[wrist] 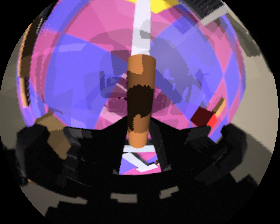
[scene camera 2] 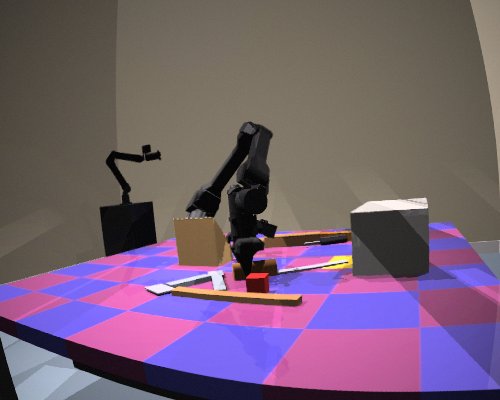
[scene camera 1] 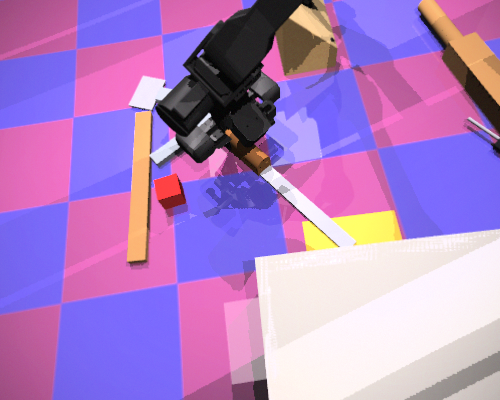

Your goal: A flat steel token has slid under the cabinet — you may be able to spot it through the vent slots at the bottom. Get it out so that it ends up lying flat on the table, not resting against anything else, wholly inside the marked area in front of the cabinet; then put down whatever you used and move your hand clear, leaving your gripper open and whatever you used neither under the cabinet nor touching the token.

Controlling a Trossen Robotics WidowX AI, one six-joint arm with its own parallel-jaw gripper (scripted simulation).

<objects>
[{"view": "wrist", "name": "gripper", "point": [138,118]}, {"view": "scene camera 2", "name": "gripper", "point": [246,274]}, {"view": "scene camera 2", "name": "brown-handled tool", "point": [269,266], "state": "held by the gripper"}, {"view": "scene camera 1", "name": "gripper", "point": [235,143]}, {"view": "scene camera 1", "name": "brown-handled tool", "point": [253,157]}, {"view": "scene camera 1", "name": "red cube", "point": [170,192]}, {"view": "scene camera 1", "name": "grey t-shaped tool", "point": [150,90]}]
</objects>
